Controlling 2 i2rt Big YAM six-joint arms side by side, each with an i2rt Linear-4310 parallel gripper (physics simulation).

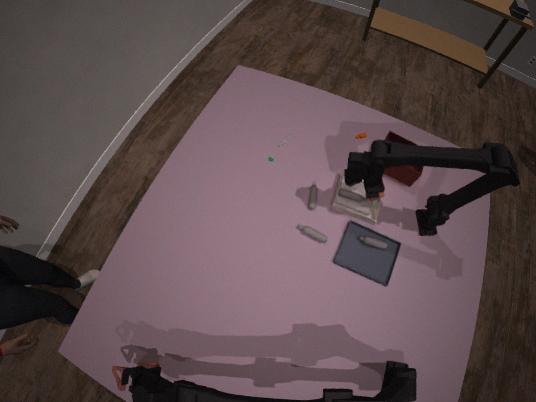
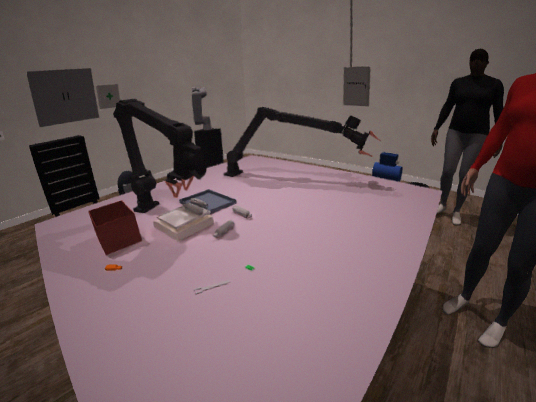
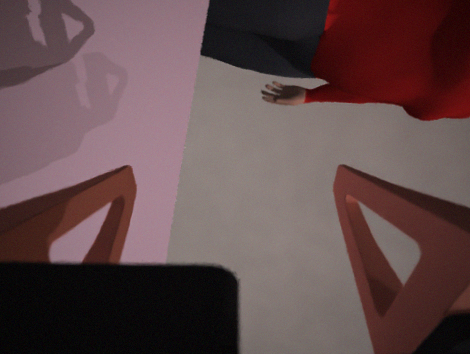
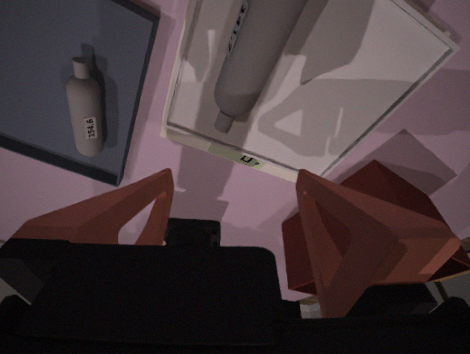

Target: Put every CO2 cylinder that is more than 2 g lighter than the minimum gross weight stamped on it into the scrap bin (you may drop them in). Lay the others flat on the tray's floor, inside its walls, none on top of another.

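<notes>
A grey cylinder lies on the pale scale; its label is turned partly away and the display is unreadable. A cylinder stamped 154.6 lies flat in the blue-grey tray. Two more cylinders lie on the table. The dark red scrap bin stands beside the scale. My right gripper is open and empty above the scale's display side. My left gripper is open and empty, far from the cylinders.
An orange item, a small green item and a thin pale tool lie on the pink table. A person in red stands beside the table.
</notes>
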